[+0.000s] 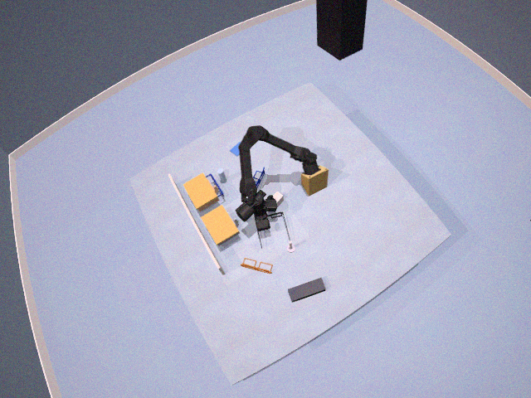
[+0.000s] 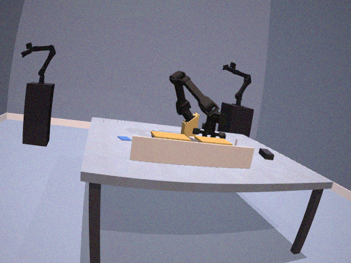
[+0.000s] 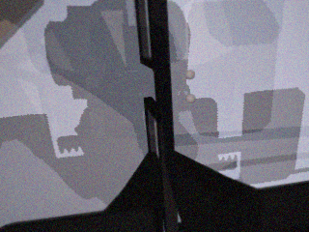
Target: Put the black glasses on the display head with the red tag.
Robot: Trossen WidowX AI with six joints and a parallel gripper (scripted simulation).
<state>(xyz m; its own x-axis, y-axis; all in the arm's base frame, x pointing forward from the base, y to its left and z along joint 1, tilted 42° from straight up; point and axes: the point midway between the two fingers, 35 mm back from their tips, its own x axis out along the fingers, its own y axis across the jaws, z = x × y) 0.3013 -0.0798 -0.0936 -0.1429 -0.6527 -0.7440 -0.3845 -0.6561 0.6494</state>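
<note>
Now: the white cube 120 mm behind my gripper tip, 40 mm to the right of it and 10 mm above it. Also, from my gripper tip: beige board 280 mm ahead, 180 mm to the right, 40 mm above; then black box 410 mm to the left, 40 mm ahead; then display head 280 mm to the right, 150 mm ahead, 40 mm above.
</note>
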